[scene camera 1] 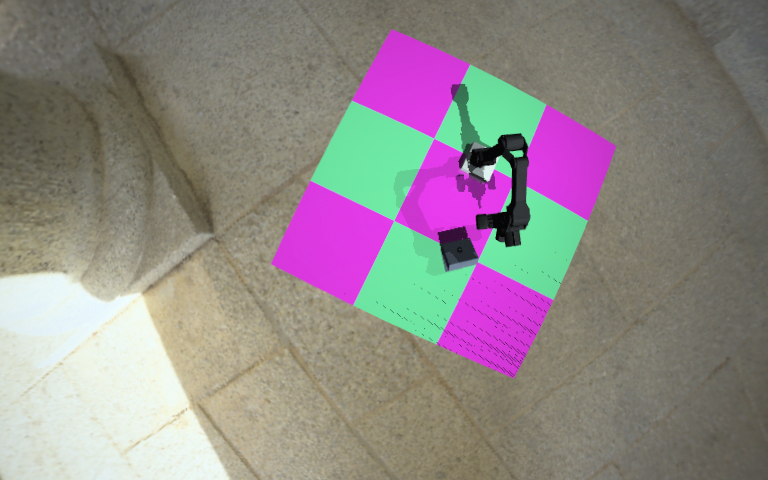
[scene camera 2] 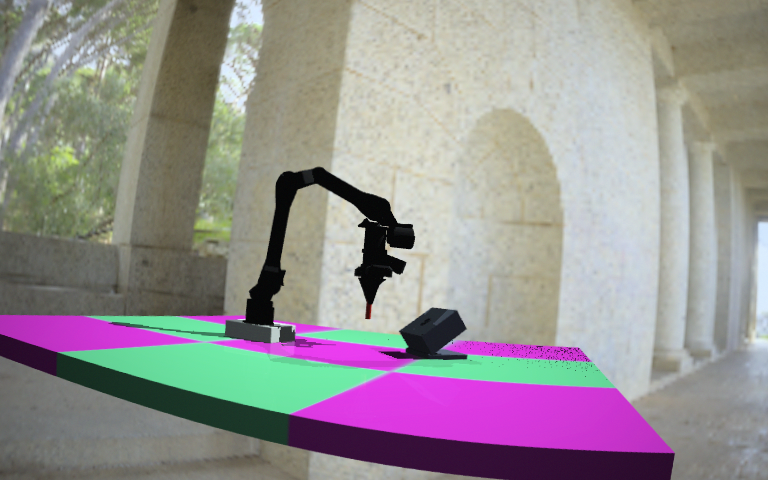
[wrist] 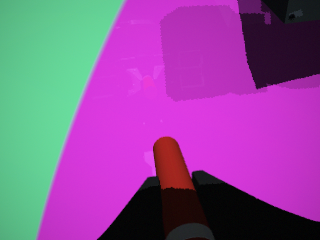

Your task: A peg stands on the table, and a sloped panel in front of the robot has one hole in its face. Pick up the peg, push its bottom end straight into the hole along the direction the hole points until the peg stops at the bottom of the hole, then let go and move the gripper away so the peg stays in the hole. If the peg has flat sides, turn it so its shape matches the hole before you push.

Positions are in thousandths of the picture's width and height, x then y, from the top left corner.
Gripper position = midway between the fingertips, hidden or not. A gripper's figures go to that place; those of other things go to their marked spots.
My gripper (scene camera 2: 481, 634): 1.42 m from the lens. A dark sloped panel (scene camera 2: 580, 678) is 1.26 m from the lens.
